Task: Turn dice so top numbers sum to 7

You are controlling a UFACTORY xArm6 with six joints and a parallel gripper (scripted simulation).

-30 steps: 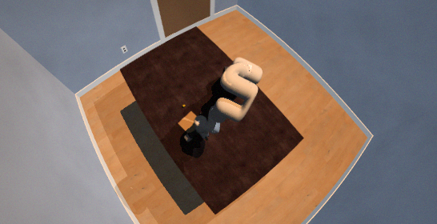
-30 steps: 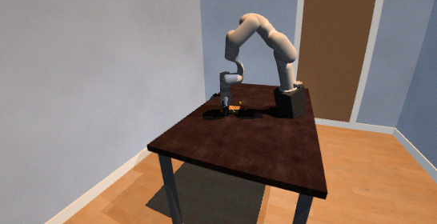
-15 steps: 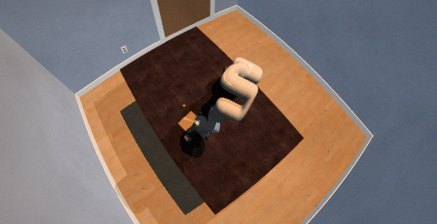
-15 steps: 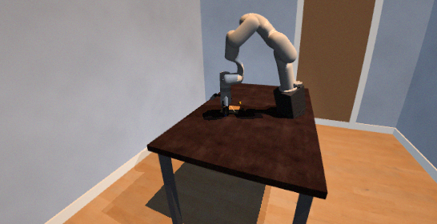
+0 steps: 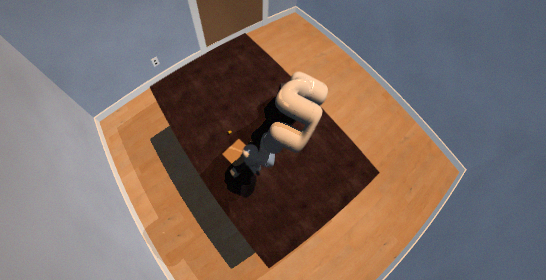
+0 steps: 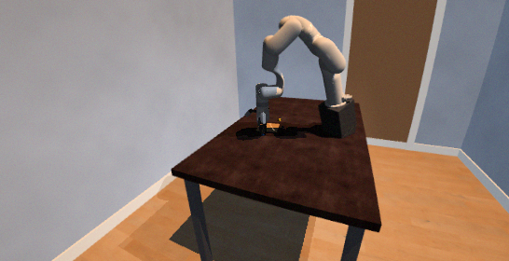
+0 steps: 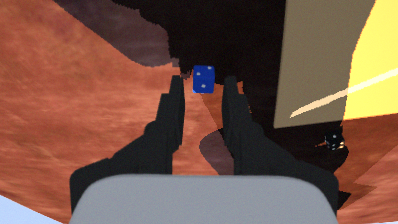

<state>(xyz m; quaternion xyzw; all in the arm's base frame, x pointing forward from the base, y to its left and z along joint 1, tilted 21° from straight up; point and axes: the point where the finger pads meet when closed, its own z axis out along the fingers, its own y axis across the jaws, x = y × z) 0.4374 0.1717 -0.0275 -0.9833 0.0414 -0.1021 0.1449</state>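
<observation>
Right now my hand is 3 cm above the blue die. Round my hand: mat (1 cm ahead, 13 cm to the right, 4 cm below); yellow die (3 cm behind, 28 cm to the right, 3 cm below); black die (9 cm behind, 15 cm to the right, 3 cm below).
</observation>
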